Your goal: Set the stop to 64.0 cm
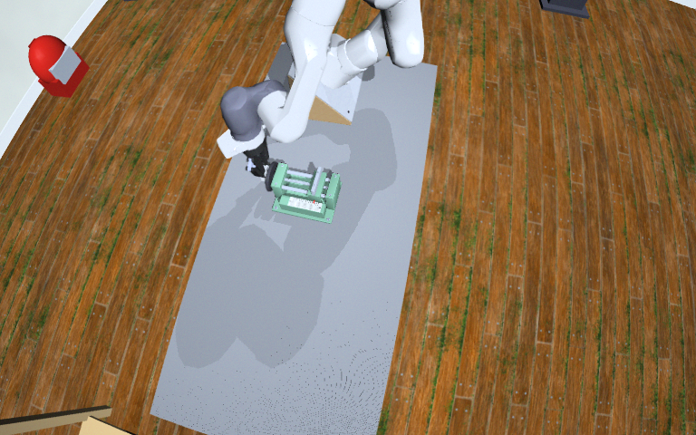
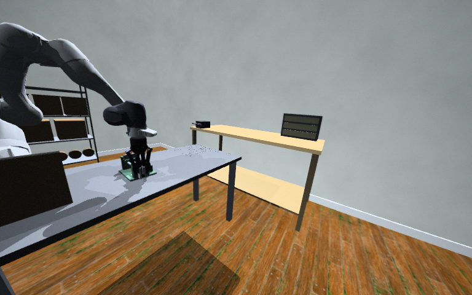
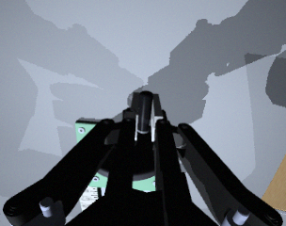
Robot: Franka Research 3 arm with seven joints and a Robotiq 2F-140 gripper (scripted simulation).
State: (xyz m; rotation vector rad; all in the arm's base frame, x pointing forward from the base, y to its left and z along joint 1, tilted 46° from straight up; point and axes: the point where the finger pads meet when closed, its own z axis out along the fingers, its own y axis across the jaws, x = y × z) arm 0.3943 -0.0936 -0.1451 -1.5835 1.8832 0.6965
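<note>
The dark handwheel is 10 mm ahead of my hand, 20 mm to the left of it and 10 mm below it. Also, from my hand: stop carriage 50 mm ahead, 180 mm to the left, 30 mm above.
</note>
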